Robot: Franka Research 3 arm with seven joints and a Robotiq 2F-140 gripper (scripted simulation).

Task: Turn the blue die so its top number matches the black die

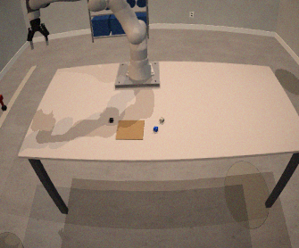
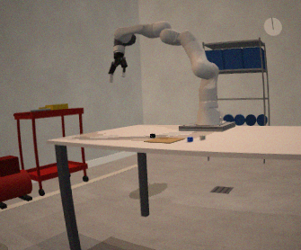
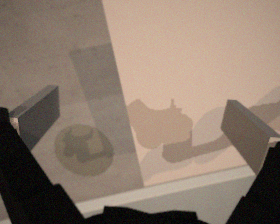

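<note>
My hand is 540 mm to the right of the black die, 350 mm short of it and 350 mm above it. From my hand the other things lie so: white die (810 mm to the left, 350 mm below, 340 mm ahead); then tan mat (650 mm to the left, 410 mm ahead, 350 mm below); then blue die (780 mm to the left, 410 mm ahead, 350 mm below).
</note>
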